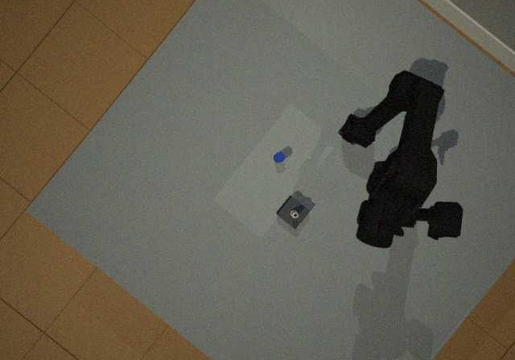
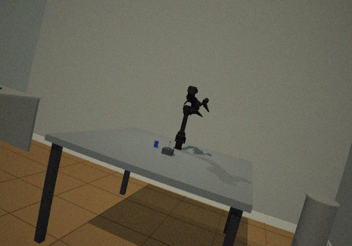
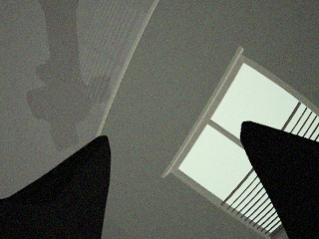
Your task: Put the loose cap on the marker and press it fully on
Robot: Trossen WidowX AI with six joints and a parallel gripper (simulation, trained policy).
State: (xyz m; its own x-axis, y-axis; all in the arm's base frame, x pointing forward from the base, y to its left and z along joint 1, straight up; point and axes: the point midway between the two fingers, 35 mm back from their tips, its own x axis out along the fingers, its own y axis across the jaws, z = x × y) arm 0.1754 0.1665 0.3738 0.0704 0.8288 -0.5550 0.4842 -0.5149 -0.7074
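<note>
My gripper tip is 330 mm above the blue cap, 320 mm to the left of it and 40 mm short of it. Also, from my gripper tip: dark holder block (330 mm below, 180 mm to the right, 140 mm ahead).
</note>
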